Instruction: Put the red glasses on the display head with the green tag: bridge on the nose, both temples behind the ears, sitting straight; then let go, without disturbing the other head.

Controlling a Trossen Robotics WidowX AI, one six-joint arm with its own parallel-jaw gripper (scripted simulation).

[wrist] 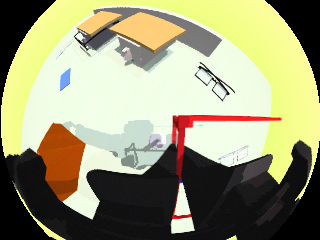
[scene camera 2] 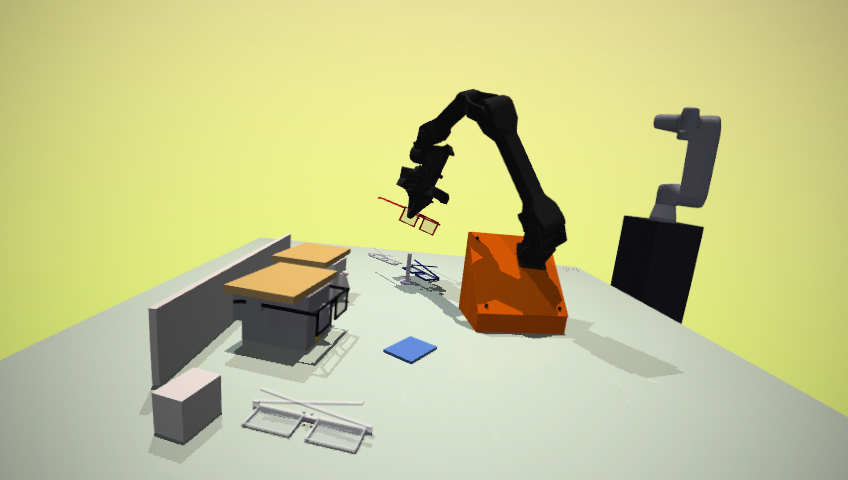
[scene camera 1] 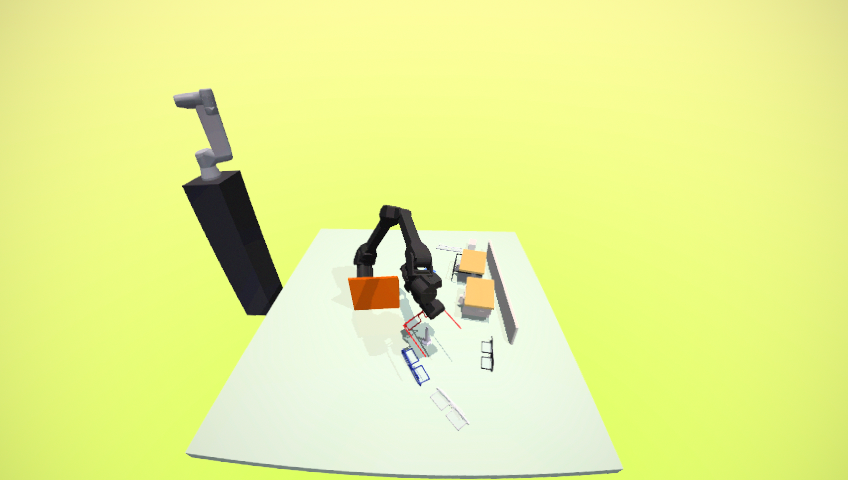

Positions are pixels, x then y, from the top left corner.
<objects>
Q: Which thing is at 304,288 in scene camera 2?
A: A display head.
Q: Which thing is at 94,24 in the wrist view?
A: A display head.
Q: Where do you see a display head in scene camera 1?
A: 474,262
</objects>
